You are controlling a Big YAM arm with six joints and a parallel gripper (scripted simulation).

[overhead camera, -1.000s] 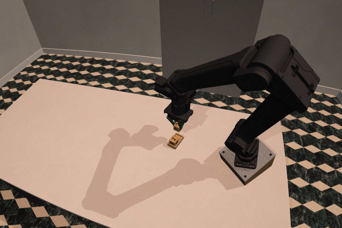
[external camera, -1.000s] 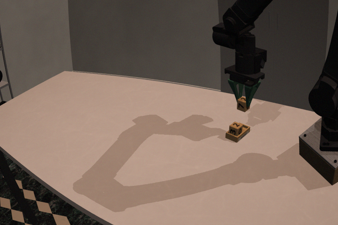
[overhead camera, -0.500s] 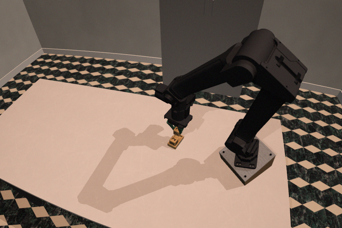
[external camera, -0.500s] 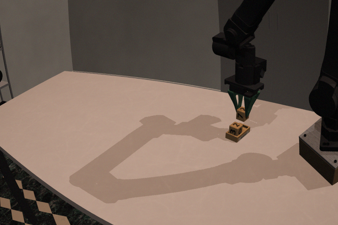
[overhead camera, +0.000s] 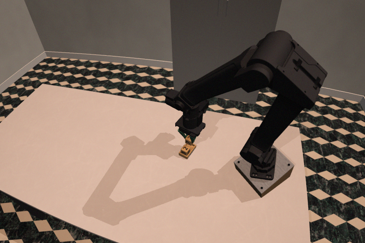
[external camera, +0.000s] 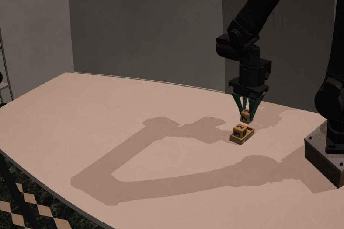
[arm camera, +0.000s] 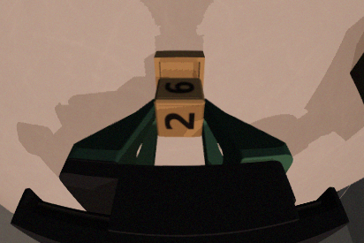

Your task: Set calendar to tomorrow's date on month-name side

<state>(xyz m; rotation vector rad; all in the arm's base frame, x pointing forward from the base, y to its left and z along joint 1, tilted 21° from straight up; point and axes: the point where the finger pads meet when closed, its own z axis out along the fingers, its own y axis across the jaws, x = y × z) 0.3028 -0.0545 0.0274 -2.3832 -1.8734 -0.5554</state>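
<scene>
Now: the tray 2 cm to the left of my hand and 6 cm below it.
</scene>
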